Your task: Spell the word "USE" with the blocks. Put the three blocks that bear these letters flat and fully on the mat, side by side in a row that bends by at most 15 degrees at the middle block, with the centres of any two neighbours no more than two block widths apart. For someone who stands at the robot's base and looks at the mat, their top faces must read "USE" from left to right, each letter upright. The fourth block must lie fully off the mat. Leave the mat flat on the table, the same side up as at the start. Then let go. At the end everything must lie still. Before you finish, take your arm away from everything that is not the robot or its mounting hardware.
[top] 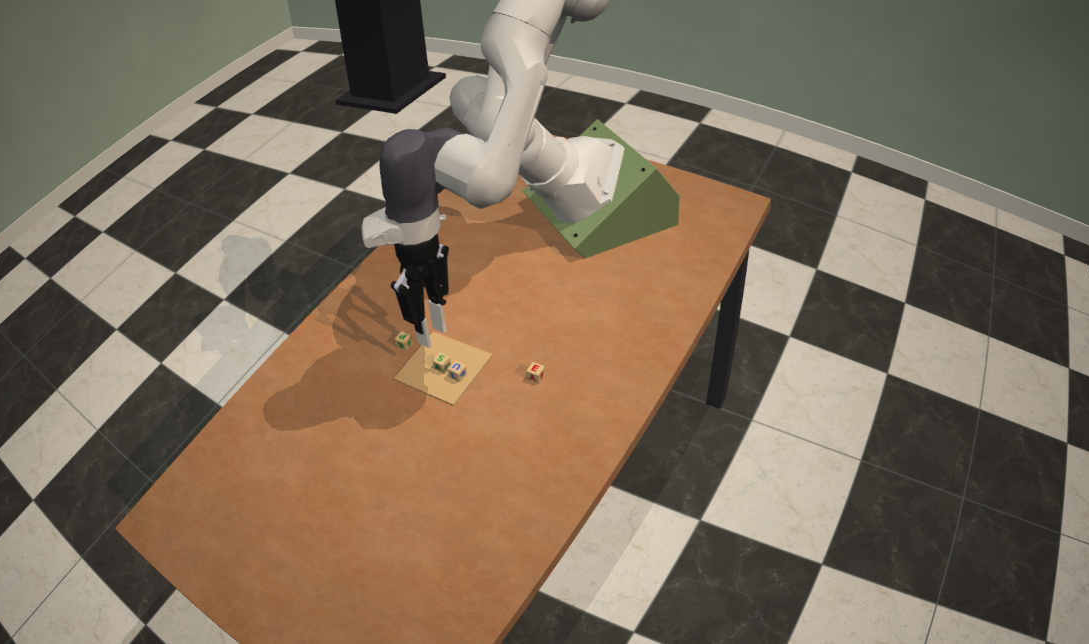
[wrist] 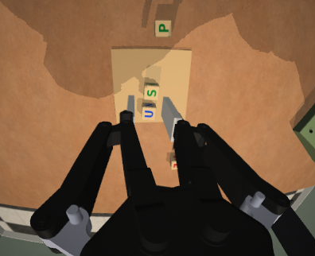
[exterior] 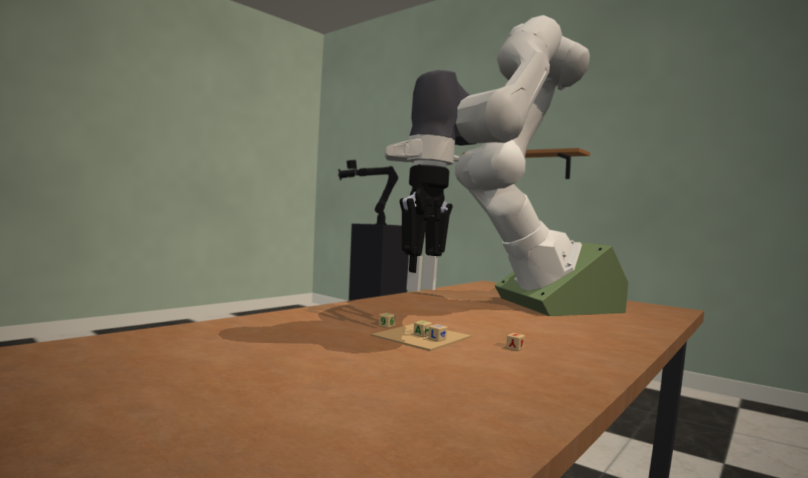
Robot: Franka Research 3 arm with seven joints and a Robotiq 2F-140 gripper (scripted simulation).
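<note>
Right now my hand is 110 mm above the U block and 40 mm to the right of it. From my hand the other things lie so: mat 120 mm below, 10 mm behind; green P block 110 mm below, 100 mm to the right, 20 mm behind; S block 110 mm below, 10 mm behind.
</note>
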